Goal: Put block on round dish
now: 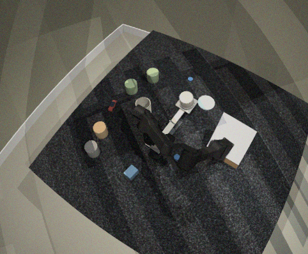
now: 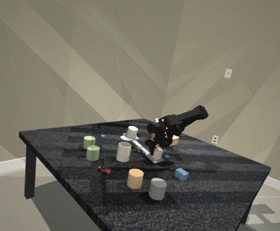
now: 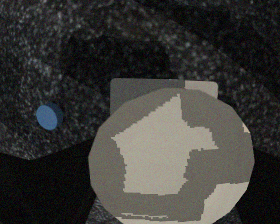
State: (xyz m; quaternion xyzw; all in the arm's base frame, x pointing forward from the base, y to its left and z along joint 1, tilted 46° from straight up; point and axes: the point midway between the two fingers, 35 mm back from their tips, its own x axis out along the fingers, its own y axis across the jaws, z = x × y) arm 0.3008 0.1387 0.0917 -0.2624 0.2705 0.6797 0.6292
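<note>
Right now the blue block is 1 cm behind my gripper tip, 20 cm to the left of it and 3 cm below it. Also, from my gripper tip: orange cylinder (28 cm ahead, 14 cm to the left, 1 cm below); grey block (1 cm below); grey cylinder (21 cm ahead, 24 cm to the left, 1 cm below).
</note>
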